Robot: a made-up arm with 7 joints. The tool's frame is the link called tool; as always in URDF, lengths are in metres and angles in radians.
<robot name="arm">
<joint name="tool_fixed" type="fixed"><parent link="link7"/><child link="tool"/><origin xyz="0 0 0"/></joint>
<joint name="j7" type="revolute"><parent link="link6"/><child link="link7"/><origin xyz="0 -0.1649 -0.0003" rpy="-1.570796 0 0"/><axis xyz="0 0 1"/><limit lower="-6.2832" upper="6.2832"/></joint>
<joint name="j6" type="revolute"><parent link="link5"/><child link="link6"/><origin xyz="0 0.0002 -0.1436" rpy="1.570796 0 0"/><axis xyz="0 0 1"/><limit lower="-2.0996" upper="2.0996"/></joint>
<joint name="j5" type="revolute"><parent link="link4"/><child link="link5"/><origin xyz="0 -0.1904 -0.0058" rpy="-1.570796 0 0"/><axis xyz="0 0 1"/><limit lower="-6.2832" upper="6.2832"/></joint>
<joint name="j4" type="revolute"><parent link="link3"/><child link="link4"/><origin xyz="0 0.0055 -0.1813" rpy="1.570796 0 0"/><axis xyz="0 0 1"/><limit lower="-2.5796" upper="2.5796"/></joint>
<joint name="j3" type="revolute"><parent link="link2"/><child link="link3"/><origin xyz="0 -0.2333 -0.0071" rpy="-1.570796 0 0"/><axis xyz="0 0 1"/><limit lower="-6.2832" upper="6.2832"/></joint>
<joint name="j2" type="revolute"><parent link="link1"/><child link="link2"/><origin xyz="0 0.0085 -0.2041" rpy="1.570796 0 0"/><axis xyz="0 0 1"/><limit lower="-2.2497" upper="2.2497"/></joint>
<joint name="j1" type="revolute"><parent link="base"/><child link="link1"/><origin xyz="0 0 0.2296" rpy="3.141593 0 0"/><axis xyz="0 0 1"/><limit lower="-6.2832" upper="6.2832"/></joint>
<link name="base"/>
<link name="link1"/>
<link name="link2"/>
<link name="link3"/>
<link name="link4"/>
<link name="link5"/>
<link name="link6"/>
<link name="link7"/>
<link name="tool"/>
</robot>
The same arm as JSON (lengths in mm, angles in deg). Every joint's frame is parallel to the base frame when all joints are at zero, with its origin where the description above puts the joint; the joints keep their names.
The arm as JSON. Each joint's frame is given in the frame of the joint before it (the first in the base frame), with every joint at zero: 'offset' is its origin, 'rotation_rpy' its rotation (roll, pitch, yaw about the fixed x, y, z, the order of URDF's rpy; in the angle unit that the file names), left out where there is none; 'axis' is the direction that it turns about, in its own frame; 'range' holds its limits. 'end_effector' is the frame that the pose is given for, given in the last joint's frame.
{"length_unit": "mm", "angle_unit": "deg", "chain": [
  {"id": "j1", "offset": [0.0, 0.0, 229.6], "axis": "-z", "range": [-360.0, 360.0]},
  {"id": "j2", "offset": [0.0, -8.5, 204.1], "axis": "+y", "range": [-128.9, 128.9]},
  {"id": "j3", "offset": [0.0, -7.1, 233.3], "axis": "-z", "range": [-360.0, 360.0]},
  {"id": "j4", "offset": [0.0, -5.5, 181.3], "axis": "+y", "range": [-147.8, 147.8]},
  {"id": "j5", "offset": [0.0, -5.8, 190.4], "axis": "-z", "range": [-360.0, 360.0]},
  {"id": "j6", "offset": [0.0, -0.2, 143.6], "axis": "+y", "range": [-120.3, 120.3]},
  {"id": "j7", "offset": [0.0, -0.3, 164.9], "axis": "-z", "range": [-360.0, 360.0]}
], "end_effector": {"offset": [0.0, 0.0, 0.0], "rotation_rpy": [-180.0, 0.0, 0.0]}}

